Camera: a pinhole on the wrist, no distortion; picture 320 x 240 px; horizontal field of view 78.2 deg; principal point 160.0 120.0 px. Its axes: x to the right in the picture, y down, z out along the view. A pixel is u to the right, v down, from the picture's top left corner.
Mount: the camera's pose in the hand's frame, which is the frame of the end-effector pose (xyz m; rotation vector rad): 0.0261 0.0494 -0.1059 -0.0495 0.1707 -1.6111
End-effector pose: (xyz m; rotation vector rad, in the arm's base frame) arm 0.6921 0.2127 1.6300 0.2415 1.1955 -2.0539
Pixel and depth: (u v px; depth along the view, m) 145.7 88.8 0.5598
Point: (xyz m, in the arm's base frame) 0.8016 -0.1864 1.8424
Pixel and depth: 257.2 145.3 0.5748
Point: 0.4676 -0.1360 1.9758
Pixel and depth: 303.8 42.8 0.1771
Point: 0.6616 0.1957 1.7415
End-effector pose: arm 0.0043 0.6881 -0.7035 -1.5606 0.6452 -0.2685
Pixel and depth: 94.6 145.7 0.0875
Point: 0.0185 0.6461 -0.7810
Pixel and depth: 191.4 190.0 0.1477
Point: 0.0966 0.6610 -0.7392
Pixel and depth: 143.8 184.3 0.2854
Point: 0.2100 0.7400 -0.8003
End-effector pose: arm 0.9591 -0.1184 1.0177 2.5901 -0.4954 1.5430
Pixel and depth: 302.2 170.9 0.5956
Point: 1.5620 0.1330 1.0554
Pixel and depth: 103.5 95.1 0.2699
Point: 1.0836 -0.2670 0.9535
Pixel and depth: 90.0 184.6 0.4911
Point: 1.3274 -0.4342 1.0488
